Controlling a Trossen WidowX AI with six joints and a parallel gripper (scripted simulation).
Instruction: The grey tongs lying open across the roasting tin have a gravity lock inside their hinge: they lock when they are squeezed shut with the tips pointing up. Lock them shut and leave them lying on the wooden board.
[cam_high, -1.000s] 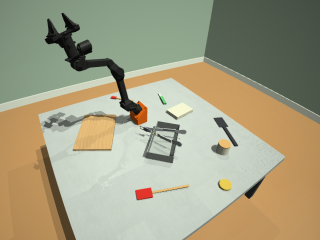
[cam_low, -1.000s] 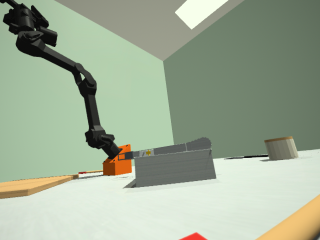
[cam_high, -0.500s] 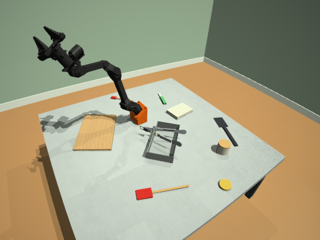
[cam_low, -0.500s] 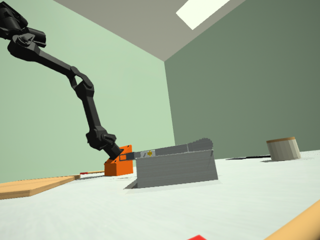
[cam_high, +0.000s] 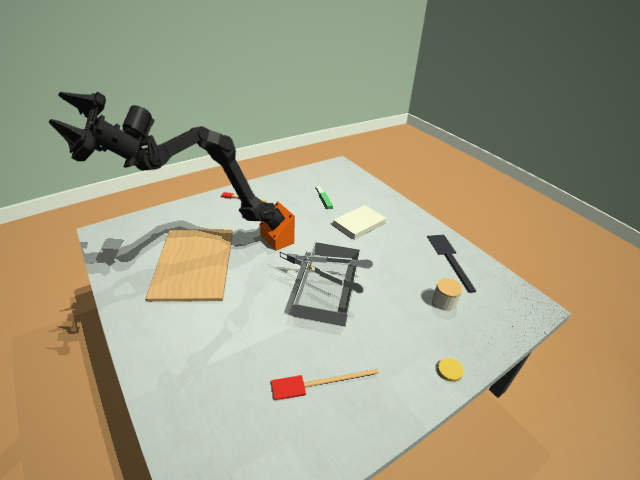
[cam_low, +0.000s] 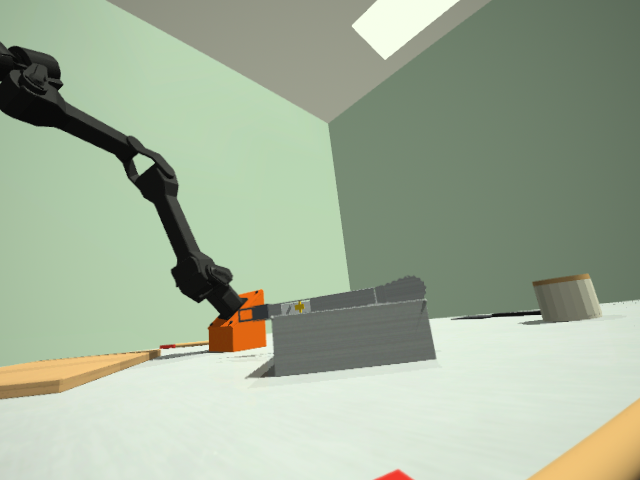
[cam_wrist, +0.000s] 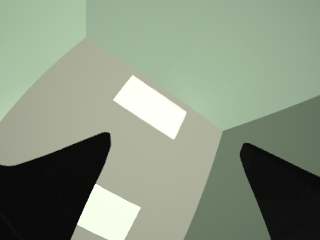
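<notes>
Now: the yellow lock piece 170 mm ahead of my gripper tip, 570 mm to the left of it and 550 mm below it. The rest, counted from my gripper tip: grey roasting tin: 220 mm ahead, 620 mm to the left, 590 mm below; red spatula: 520 mm ahead, 410 mm to the left, 620 mm below; wooden board: 90 mm behind, 260 mm to the left, 620 mm below.
</notes>
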